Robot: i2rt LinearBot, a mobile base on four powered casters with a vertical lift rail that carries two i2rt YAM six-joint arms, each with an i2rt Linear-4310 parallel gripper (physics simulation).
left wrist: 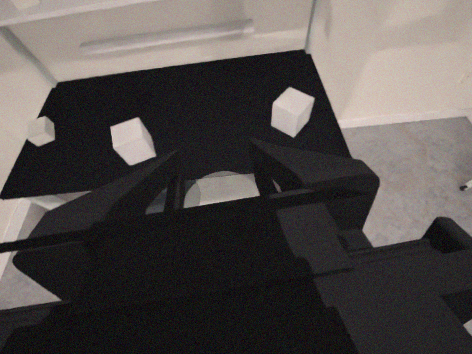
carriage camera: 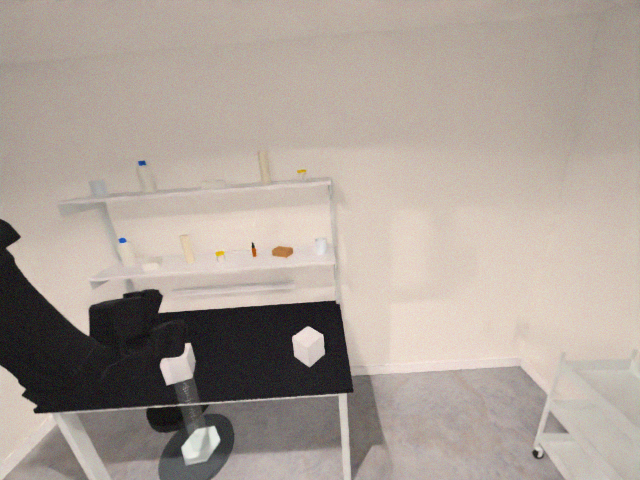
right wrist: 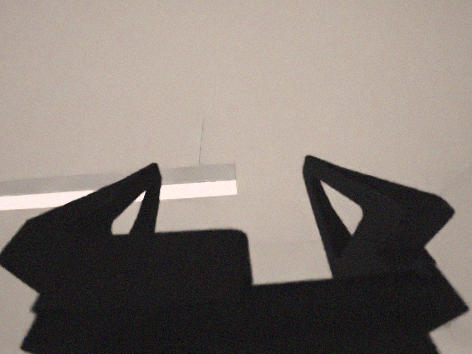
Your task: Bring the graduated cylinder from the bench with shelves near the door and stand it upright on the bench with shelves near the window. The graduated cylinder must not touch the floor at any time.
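Frame: origin at the left arm's base, x up, y ahead, z left, level; millimetres.
Seen in the pictures: left gripper, fingertip midpoint: [left wrist: 215, 154] [carriage camera: 178, 328]; right gripper, fingertip midpoint: [right wrist: 232, 167].
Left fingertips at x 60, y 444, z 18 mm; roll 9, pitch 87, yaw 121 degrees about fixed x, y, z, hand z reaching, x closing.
Observation:
A point is followed by its place in that frame.
The clear graduated cylinder [carriage camera: 190, 405] {y 388, x -120, z 7 mm} [left wrist: 220, 187] {y 423, x 57, z 16 mm} hangs nearly upright, slightly tilted in the picture, from my left gripper [carriage camera: 173, 342] [left wrist: 215, 154] {y 444, x 60, z 18 mm}, which is shut on its upper part. Its pale hexagonal base shows in front of and below the front edge of a black-topped bench with shelves [carriage camera: 248, 335] {y 1254, x -612, z 146 mm} [left wrist: 200, 100] {y 1269, x -612, z 162 mm}, over the floor in the picture. The base is hidden in the left wrist view. Whether this bench is the one near the window or the door, I cannot tell. My right gripper [right wrist: 232, 167] {y 41, x 433, z -647 mm} is open and empty, facing the ceiling area.
White boxes stand on the bench: one at the right [carriage camera: 308, 346] {y 964, x -485, z -246 mm} [left wrist: 292, 112] {y 978, x -482, z -223 mm}, one behind the cylinder [carriage camera: 177, 365] {y 946, x -512, z 414 mm} [left wrist: 132, 141] {y 948, x -484, z 410 mm}, one at the far left [left wrist: 41, 131] {y 1156, x -554, z 923 mm}. Bottles and jars stand on the upper shelf [carriage camera: 232, 191] {y 1280, x 286, z 90 mm} and lower shelf [carriage camera: 232, 268] {y 1286, x -158, z 173 mm}. A stool base [carriage camera: 225, 439] {y 1135, x -1345, z 395 mm} is below. A cart [carriage camera: 549, 403] {y 879, x -942, z -1528 mm} stands right.

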